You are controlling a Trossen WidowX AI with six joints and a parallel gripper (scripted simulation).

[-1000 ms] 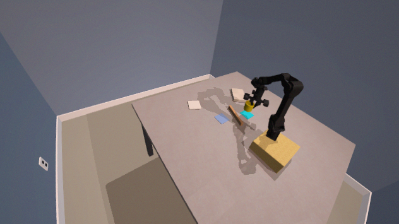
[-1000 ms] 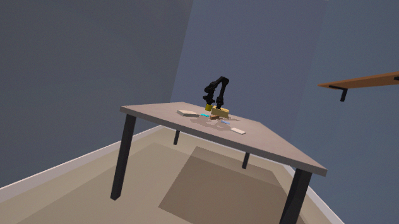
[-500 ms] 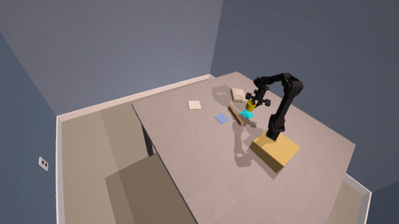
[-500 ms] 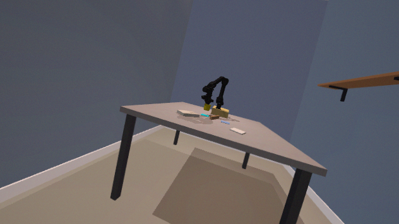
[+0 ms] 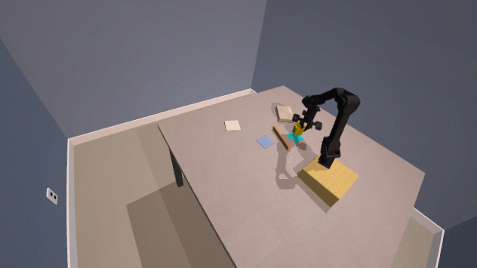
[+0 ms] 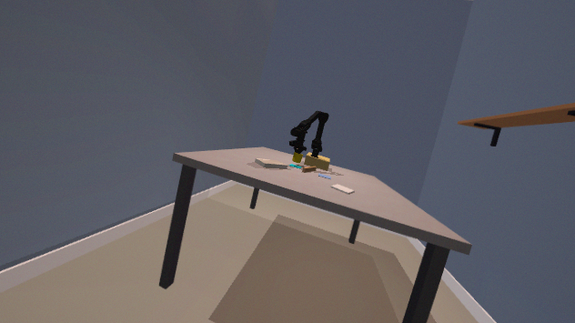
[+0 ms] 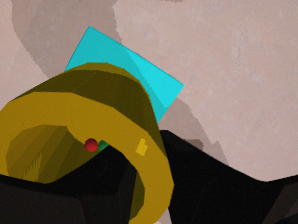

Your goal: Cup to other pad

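The teal pad lies 3 cm ahead of my gripper tip, 1 cm to the left of it and 7 cm below it. Also, from my gripper tip: wooden bar: 9 cm ahead, 11 cm to the left, 6 cm below; yellow cup: 2 cm ahead, 1 cm to the left; light blue pad: 14 cm ahead, 22 cm to the left, 7 cm below.
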